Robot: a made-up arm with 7 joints.
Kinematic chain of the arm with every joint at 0, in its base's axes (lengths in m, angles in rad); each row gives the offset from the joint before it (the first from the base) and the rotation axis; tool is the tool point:
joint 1: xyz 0 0.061 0 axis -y
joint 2: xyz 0 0.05 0 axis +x
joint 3: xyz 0 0 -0.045 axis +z
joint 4: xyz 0 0 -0.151 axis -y
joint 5: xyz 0 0 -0.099 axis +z
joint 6: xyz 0 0 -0.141 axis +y
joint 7: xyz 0 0 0 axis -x
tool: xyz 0 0 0
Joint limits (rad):
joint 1: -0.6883..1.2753
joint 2: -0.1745..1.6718
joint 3: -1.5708..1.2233
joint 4: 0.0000..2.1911
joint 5: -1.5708..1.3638
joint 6: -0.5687..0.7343
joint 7: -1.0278..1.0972
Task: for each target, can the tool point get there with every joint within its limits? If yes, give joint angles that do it. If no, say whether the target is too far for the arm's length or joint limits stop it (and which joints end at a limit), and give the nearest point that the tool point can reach.
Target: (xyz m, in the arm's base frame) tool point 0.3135 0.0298 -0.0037
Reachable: yes | joints 0.9223 0.2879 -0.6756 1.4763 0.1560 -0.3536 0.4081
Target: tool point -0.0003 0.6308 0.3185
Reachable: no: too far | nearest point -0.0002 0.4825 0.1815 | short by 0.202 m
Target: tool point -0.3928 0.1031 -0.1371
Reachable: no: joint limits stop it (at a limit: joint 1, joint 3) | nearest point -0.2258 0.1031 -0.2745 | short by 0.216 m
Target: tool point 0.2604 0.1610 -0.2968
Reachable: yes | joints 0.2684 0.2807 -0.2843 0.8457 0.5882 0.2225 -0.0195
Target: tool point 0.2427 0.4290 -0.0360
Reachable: yes | joints 0.7443 1.2420 -0.4683 0.8037 -1.1246 -0.4600 0.5095
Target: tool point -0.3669 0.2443 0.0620
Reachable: no: joint limits stop it (at a limit: joint 1, joint 2, joint 3) | nearest point -0.2073 0.2636 0.1483 | short by 0.182 m
